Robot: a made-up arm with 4 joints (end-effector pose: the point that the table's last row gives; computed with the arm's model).
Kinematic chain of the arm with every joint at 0, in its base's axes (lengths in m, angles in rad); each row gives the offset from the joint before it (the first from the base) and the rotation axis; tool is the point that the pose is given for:
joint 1: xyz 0 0 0.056 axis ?
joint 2: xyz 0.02 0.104 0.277 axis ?
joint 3: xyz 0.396 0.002 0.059 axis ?
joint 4: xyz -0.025 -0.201 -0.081 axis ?
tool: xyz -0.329 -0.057 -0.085
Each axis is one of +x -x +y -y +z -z.
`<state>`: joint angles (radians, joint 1 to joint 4).
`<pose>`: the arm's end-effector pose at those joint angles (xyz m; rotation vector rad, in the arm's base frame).
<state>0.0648 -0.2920 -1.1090 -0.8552</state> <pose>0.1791 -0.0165 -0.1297 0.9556 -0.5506 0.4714</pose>
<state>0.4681 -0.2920 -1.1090 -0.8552</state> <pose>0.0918 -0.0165 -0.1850 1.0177 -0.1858 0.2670</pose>
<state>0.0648 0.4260 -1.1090 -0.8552</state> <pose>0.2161 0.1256 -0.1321 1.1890 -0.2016 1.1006</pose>
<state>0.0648 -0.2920 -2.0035 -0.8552</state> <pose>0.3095 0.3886 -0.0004 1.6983 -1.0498 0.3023</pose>
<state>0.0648 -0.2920 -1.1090 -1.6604</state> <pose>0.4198 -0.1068 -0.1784 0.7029 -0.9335 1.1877</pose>
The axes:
joint 1: +y
joint 2: +z
joint 3: -x
joint 4: -z

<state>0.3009 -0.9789 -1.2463 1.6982</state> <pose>0.4899 -0.0792 0.3319 1.2087 0.6624 -2.4744</pose>
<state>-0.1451 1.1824 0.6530 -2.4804</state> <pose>0.5592 0.5750 0.5639 0.8839 -0.5808 -2.4611</pose>
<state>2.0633 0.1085 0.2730 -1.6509</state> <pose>0.0288 -0.3913 -0.5618 1.6534 1.6140 1.2999</pose>
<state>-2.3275 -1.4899 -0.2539 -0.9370</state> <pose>0.2389 -0.1529 -0.2696 0.7177 -2.4895 -0.1794</pose>
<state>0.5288 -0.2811 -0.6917 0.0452</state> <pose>0.0580 0.0168 0.0836 0.5885 0.4214 -0.4862</pose>
